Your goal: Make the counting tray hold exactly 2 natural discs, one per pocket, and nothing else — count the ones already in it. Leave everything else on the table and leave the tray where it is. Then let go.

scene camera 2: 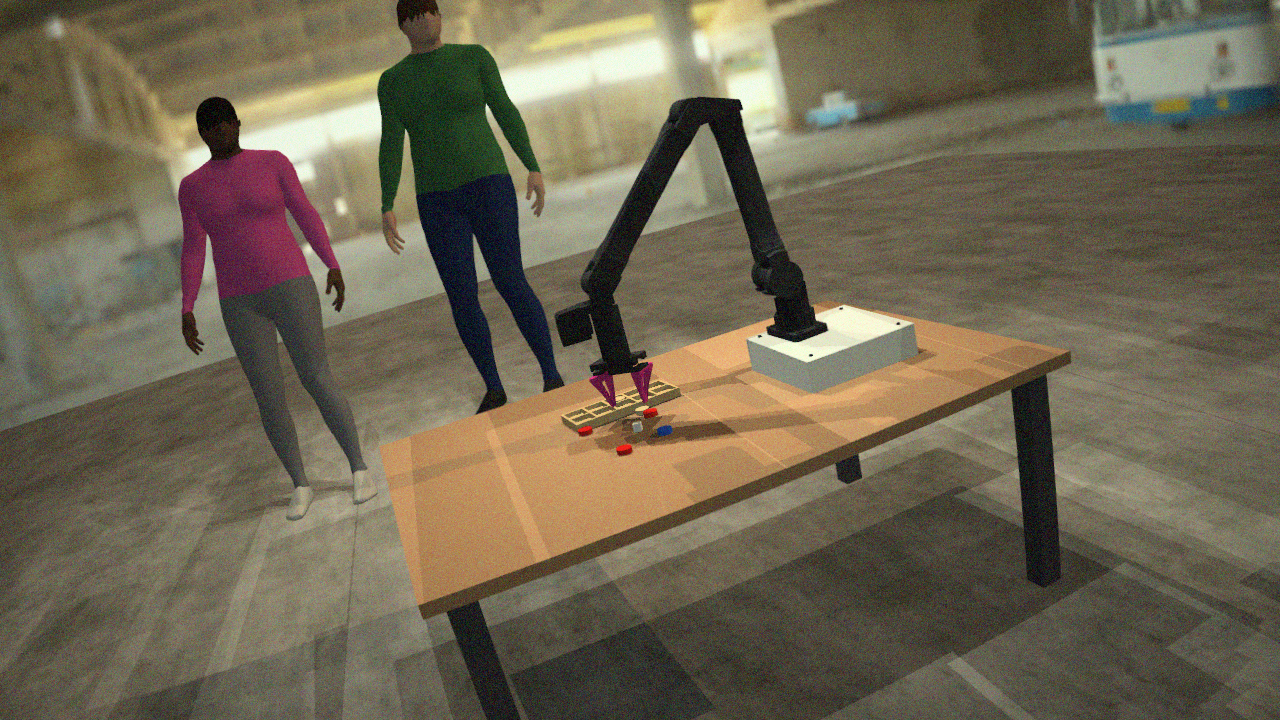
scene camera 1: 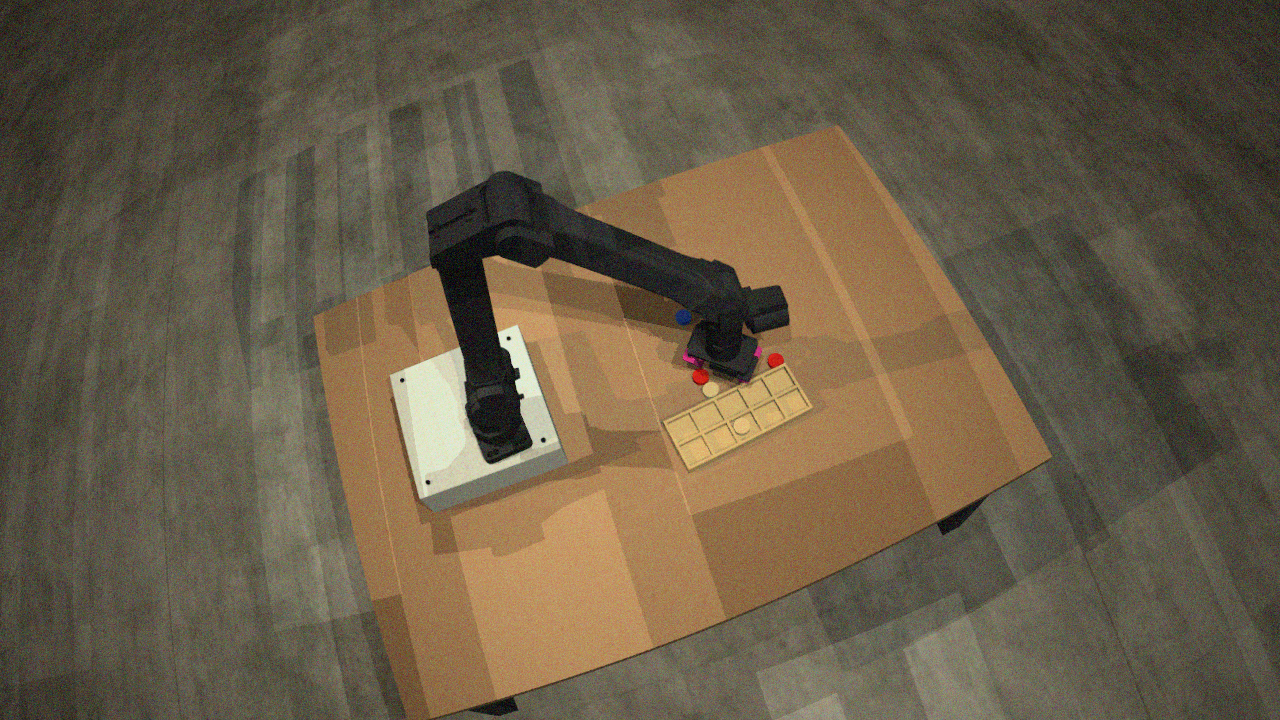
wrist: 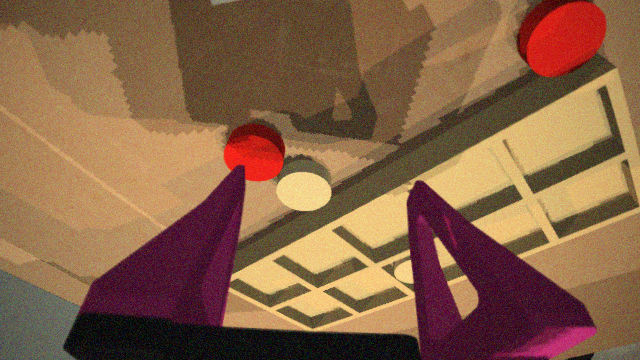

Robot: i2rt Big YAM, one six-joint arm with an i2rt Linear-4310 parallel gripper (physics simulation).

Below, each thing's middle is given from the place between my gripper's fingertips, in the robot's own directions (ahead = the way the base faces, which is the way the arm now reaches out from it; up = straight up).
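Counting tray [scene camera 1: 703, 434]: 80 mm to the right of my hand, 10 mm behind it and 20 mm below it.
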